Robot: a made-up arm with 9 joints. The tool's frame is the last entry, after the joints.
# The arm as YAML. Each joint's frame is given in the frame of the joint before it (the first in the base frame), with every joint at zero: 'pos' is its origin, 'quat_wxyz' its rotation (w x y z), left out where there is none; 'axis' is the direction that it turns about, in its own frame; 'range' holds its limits. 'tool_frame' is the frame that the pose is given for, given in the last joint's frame.
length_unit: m
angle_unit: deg
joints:
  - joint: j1
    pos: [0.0, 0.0, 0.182]
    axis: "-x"
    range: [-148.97, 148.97]
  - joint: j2
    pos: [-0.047, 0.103, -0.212]
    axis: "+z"
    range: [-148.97, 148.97]
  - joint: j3
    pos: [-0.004, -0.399, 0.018]
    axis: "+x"
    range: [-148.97, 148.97]
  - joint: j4
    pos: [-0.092, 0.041, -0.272]
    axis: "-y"
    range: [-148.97, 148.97]
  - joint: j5
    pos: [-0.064, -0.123, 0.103]
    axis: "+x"
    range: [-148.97, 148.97]
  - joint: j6
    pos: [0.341, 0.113, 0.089]
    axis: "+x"
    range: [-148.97, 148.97]
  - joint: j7
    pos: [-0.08, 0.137, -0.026]
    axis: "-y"
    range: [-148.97, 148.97]
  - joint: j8
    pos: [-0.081, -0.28, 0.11]
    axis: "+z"
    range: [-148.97, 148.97]
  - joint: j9
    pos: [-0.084, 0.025, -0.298]
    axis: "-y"
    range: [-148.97, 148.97]
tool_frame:
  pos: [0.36, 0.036, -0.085]
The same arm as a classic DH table. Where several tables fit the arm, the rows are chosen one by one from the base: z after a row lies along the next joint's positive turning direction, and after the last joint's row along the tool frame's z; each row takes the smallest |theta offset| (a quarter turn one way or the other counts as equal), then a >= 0, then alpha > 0; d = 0 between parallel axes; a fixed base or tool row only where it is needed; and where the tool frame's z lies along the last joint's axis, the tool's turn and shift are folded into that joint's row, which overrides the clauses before.
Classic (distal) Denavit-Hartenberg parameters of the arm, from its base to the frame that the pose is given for. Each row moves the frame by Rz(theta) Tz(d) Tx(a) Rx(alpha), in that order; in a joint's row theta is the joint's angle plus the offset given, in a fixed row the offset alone. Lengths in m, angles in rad.
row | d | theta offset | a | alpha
base (fixed) | 0.1820 | -1.5708 | 0.0000 | 1.5708
j1 | 0.0470 | 0.0000 | -0.1030 | -1.5708
j2 | -0.1940 | 0.0000 | 0.3990 | -1.5708
j3 | -0.0960 | 1.5708 | 0.2720 | 1.5708
j4 | 0.0820 | 0.0000 | -0.1030 | -1.5708
j5 | 0.0000 | -0.9037 | -0.1438 | 0.0000
j6 | 0.1970 | 0.9037 | 0.0260 | 1.5708
j7 | 0.1430 | -1.5708 | 0.0810 | 1.5708
j8 | -0.1880 | 0.0000 | 0.0840 | -1.5708
j9 | -0.0610 | 0.0000 | -0.3600 | 1.5708
tool (fixed) | -0.0850 | 3.1416 | 0.0000 | 0.0000
Joint limits (rad, base to tool): -2.6000..2.6000 -2.6000..2.6000 -2.6000..2.6000 -2.6000..2.6000 -2.6000..2.6000 -2.6000..2.6000 -2.6000..2.6000 -2.6000..2.6000 -2.6000..2.6000

